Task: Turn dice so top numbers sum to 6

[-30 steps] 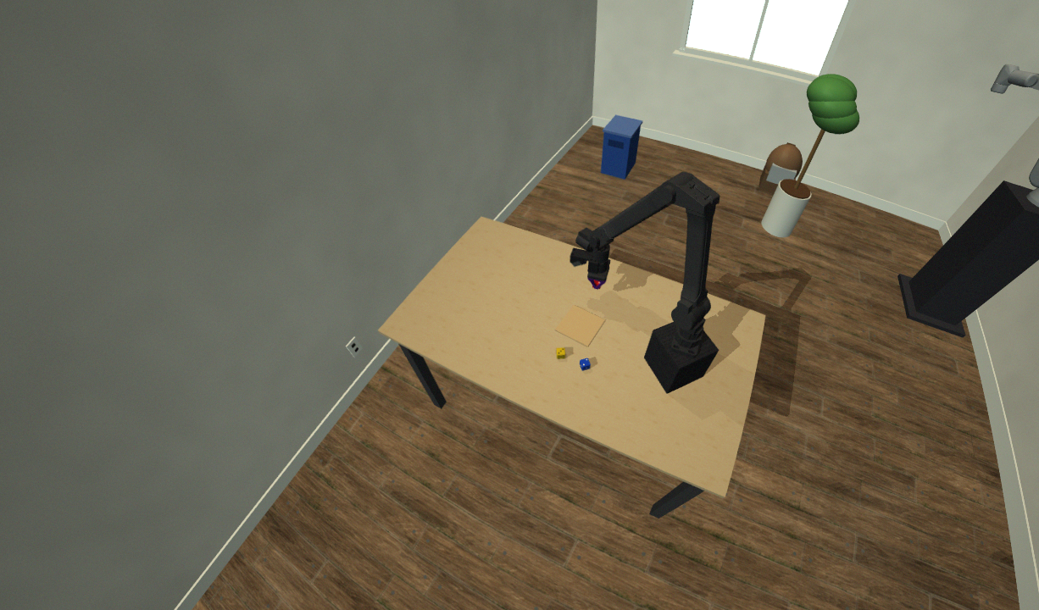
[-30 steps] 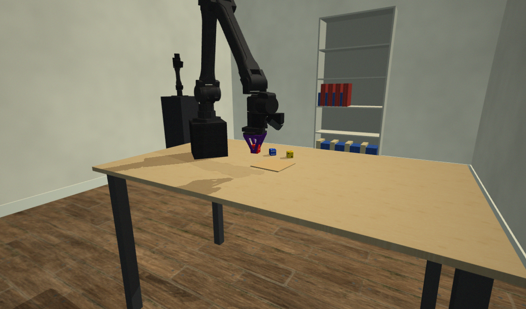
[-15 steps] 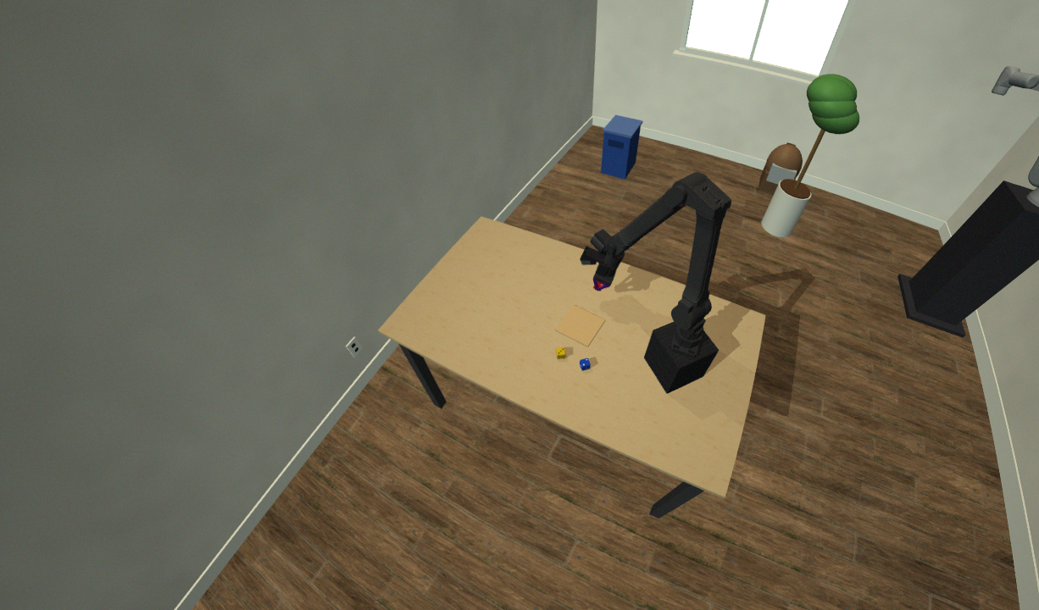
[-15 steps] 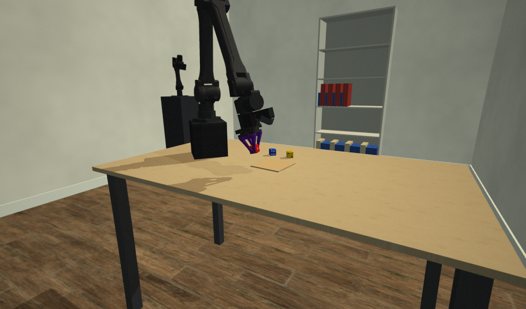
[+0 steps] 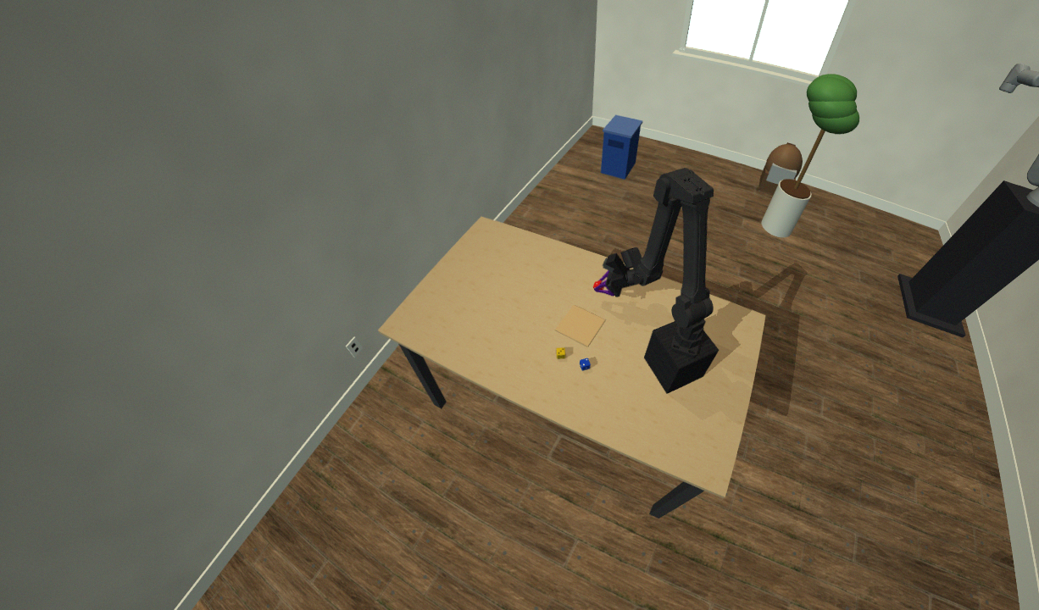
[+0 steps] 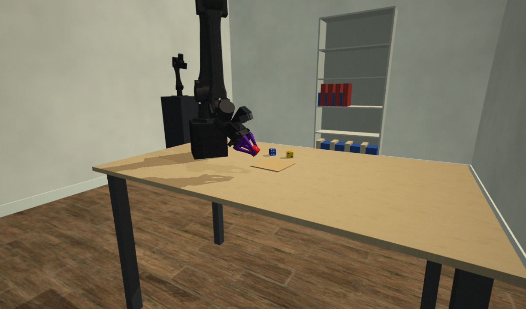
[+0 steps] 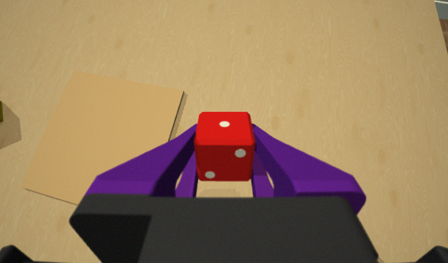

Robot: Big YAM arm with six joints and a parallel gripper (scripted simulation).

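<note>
Now: hand 130 mm to the right of the tan mat, 90 mm above it and 10 mm short of it. From my hand the other things lie so: blue die (290 mm to the left, 70 mm below, 60 mm behind); then red die (right at my hand); then yellow die (280 mm to the left, 70 mm below, 30 mm ahead).
</note>
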